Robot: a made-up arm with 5 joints.
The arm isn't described. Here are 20 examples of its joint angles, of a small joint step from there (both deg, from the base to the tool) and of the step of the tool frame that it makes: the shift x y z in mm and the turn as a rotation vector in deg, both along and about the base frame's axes.
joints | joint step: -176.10 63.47 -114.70 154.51 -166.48 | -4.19 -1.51 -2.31 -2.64 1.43
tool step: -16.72 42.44 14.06 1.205 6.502 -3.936
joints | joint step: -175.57 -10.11 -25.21 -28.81 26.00 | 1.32 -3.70 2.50 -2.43 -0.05
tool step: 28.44 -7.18 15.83 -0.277 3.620 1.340
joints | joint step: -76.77 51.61 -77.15 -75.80 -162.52 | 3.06 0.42 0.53 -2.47 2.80
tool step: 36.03 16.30 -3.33 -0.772 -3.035 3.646
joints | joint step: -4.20 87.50 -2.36 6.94 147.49 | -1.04 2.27 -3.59 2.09 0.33
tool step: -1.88 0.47 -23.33 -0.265 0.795 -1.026
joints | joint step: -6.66 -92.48 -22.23 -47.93 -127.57 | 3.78 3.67 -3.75 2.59 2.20
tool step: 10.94 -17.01 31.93 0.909 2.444 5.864
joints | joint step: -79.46 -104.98 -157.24 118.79 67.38 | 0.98 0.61 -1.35 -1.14 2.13
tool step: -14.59 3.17 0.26 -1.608 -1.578 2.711
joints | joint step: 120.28 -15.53 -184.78 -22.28 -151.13 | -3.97 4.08 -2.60 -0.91 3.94
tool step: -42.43 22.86 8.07 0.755 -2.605 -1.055
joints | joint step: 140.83 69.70 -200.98 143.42 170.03 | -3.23 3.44 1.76 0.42 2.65
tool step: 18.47 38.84 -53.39 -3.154 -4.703 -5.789
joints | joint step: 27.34 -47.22 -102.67 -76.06 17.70 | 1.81 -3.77 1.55 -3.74 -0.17
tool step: -27.19 -27.93 -33.97 2.934 -5.190 1.697
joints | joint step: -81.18 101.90 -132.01 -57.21 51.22 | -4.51 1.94 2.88 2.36 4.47
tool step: -63.86 8.58 -52.05 7.640 -3.598 -4.990
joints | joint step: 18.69 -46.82 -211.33 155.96 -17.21 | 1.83 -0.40 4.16 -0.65 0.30
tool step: 10.17 -12.99 13.79 -0.766 3.029 1.885
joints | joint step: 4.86 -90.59 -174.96 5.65 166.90 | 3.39 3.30 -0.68 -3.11 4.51
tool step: 10.56 -55.03 39.82 -4.359 -0.994 4.160
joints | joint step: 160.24 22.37 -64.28 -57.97 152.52 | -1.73 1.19 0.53 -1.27 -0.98
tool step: 4.11 19.39 -14.43 0.746 -0.762 -1.894
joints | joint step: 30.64 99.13 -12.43 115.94 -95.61 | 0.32 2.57 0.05 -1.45 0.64
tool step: -6.80 -3.70 -3.26 -0.382 1.134 0.908
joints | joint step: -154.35 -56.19 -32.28 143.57 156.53 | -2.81 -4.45 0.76 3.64 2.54
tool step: 27.42 8.97 -5.16 1.879 0.901 -4.264
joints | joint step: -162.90 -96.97 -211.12 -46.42 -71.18 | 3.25 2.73 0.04 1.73 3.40
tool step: 10.98 38.71 25.16 1.878 -4.113 -0.122
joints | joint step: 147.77 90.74 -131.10 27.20 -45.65 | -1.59 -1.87 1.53 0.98 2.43
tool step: 10.84 21.51 14.74 -0.802 -0.242 -3.959
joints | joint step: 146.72 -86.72 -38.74 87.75 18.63 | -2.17 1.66 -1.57 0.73 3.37
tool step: -3.46 0.47 9.96 -2.149 0.476 -4.851
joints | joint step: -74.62 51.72 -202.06 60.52 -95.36 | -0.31 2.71 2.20 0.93 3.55
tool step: 8.98 -46.85 -44.23 6.565 -1.889 -0.502
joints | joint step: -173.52 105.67 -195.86 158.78 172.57 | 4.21 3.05 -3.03 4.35 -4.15
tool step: 29.75 -42.80 -14.19 -3.225 -4.906 5.573
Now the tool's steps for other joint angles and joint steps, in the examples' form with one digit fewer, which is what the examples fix.
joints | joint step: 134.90 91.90 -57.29 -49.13 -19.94 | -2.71 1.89 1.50 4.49 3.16
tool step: 41.8 -13.3 -25.5 -6.11 -5.01 -5.81
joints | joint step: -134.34 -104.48 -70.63 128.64 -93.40 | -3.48 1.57 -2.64 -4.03 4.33
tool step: 18.1 -10.0 27.8 -5.89 1.40 -6.32
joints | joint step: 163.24 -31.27 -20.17 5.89 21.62 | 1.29 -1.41 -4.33 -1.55 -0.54
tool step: -5.7 -6.0 50.2 2.42 6.89 1.64
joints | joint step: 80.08 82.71 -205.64 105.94 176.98 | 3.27 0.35 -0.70 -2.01 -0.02
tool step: -47.3 9.4 4.9 2.33 -0.35 3.29
